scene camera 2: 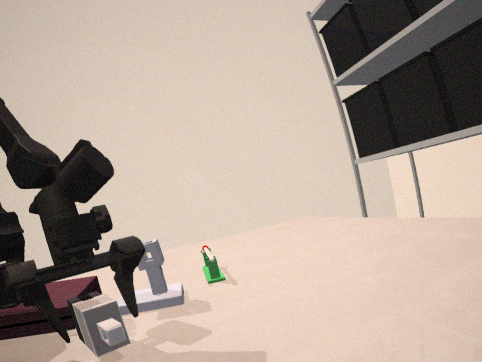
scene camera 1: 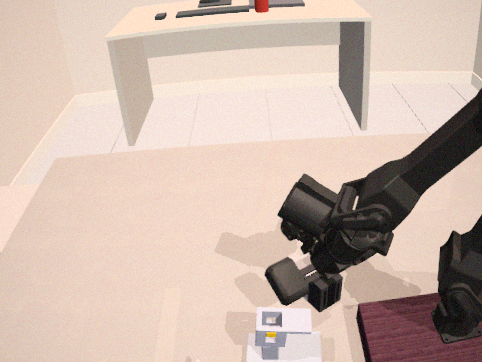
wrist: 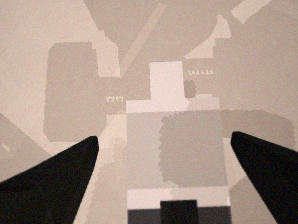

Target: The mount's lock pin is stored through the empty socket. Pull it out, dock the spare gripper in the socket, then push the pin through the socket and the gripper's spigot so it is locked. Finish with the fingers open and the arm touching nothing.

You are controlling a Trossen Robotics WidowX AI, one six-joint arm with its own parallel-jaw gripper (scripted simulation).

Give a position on a spare gripper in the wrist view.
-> At 175, 153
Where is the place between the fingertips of my gripper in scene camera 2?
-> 104, 329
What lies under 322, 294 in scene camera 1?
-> A spare gripper.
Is my gripper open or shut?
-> Open.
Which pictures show the spare gripper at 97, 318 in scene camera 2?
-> Scene camera 2, scene camera 1 and the wrist view: all of them.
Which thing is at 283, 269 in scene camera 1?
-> My gripper.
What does my gripper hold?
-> Nothing.
